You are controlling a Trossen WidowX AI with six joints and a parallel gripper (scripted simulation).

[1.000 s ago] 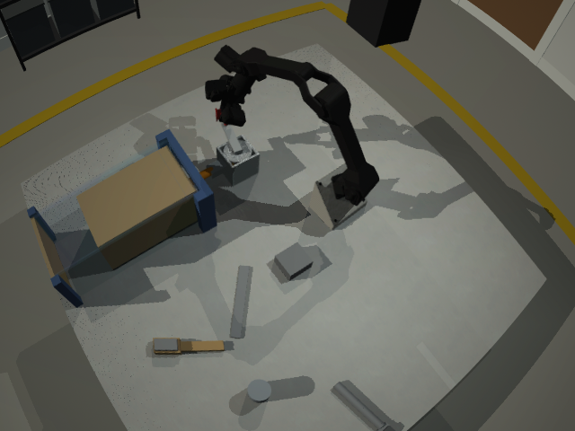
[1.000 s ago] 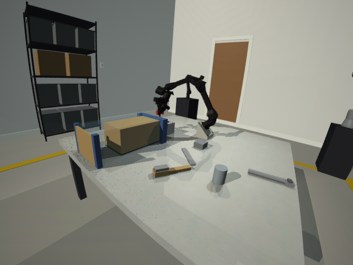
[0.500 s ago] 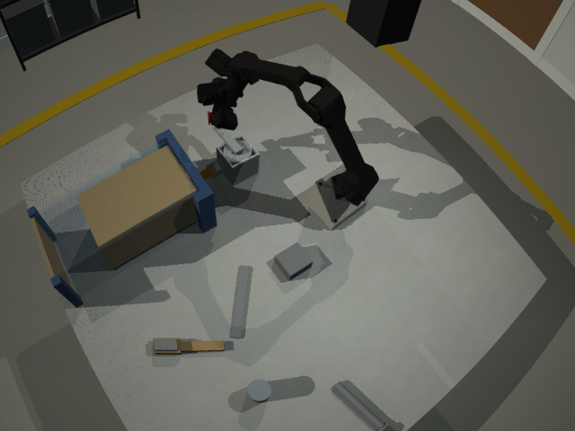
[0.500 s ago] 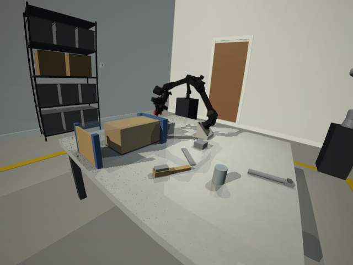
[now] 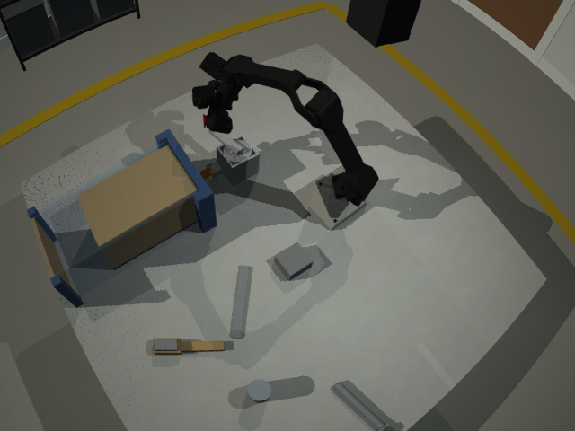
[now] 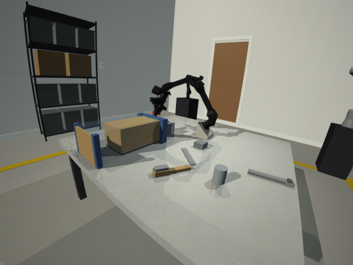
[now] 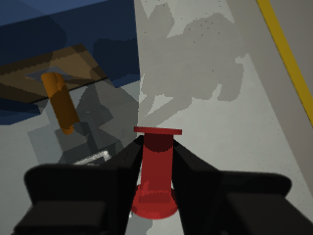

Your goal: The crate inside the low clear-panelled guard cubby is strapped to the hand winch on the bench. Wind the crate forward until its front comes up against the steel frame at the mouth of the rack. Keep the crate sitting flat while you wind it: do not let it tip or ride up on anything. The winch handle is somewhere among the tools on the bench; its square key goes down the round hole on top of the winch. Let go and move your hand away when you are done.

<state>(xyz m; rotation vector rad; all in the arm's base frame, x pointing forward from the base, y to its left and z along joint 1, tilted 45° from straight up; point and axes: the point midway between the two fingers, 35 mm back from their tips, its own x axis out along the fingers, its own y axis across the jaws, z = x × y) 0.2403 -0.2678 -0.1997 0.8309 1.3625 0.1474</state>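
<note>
Now: the winch handle 4 cm to the left of my gripper tip, 3 cm below it and 3 cm behind it. Round my gripper tip: red knob: 2 cm behind, 1 cm to the left; grey winch: 10 cm below, 9 cm to the left, 6 cm behind; blue frame: 11 cm to the left, 11 cm ahead, 2 cm below.
</note>
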